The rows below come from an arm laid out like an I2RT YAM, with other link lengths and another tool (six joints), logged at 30 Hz.
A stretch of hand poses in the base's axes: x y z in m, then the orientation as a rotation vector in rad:
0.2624 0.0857 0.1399 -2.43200 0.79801 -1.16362
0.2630 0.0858 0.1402 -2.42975 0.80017 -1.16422
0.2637 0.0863 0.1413 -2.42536 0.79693 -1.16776
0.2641 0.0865 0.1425 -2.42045 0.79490 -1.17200
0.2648 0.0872 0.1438 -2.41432 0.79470 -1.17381
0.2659 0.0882 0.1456 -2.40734 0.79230 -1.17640
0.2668 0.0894 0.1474 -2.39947 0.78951 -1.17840
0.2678 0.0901 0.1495 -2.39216 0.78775 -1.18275
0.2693 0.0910 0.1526 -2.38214 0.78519 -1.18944
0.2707 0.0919 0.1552 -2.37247 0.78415 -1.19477
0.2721 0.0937 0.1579 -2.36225 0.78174 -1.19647
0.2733 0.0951 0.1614 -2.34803 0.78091 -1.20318
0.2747 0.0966 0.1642 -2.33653 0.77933 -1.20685
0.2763 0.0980 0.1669 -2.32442 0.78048 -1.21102
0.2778 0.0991 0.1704 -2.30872 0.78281 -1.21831
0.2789 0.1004 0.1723 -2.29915 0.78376 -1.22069
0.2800 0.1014 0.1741 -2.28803 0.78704 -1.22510
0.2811 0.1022 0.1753 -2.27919 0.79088 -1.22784
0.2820 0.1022 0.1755 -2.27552 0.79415 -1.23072
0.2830 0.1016 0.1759 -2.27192 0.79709 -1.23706
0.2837 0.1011 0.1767 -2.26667 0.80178 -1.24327
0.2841 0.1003 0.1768 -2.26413 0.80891 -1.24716
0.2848 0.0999 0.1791 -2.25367 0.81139 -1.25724
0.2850 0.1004 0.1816 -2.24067 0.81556 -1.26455
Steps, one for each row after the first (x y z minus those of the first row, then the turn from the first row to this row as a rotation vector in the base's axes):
0.0006 0.0001 0.0003 0.00159 -0.00103 -0.00141
0.0013 0.0006 0.0014 0.00295 -0.00560 0.00045
0.0017 0.0008 0.0026 0.00444 -0.01055 0.00133
0.0024 0.0015 0.0039 0.00824 -0.01459 0.00170
0.0035 0.0025 0.0057 0.01213 -0.01986 0.00352
0.0044 0.0037 0.0075 0.01698 -0.02537 0.00587
0.0054 0.0044 0.0096 0.02023 -0.03157 0.00678
0.0069 0.0053 0.0127 0.02427 -0.04048 0.00792
0.0083 0.0062 0.0153 0.02884 -0.04826 0.00829
0.0097 0.0080 0.0180 0.03562 -0.05481 0.01068
0.0109 0.0094 0.0215 0.04291 -0.06561 0.01099
0.0123 0.0109 0.0243 0.04965 -0.07367 0.01235
0.0139 0.0123 0.0270 0.05676 -0.08179 0.01166
0.0154 0.0134 0.0305 0.06499 -0.09310 0.00960
0.0165 0.0147 0.0324 0.07107 -0.09908 0.00923
0.0176 0.0157 0.0342 0.07737 -0.10642 0.00675
0.0187 0.0165 0.0354 0.08287 -0.11165 0.00409
0.0196 0.0165 0.0356 0.08432 -0.11434 0.00128
0.0206 0.0159 0.0360 0.08378 -0.11877 -0.00227
0.0213 0.0154 0.0368 0.08466 -0.12364 -0.00690
0.0217 0.0146 0.0369 0.08492 -0.12545 -0.01289
0.0224 0.0142 0.0392 0.08740 -0.13539 -0.01657
0.0226 0.0147 0.0417 0.09338 -0.14498 -0.02051

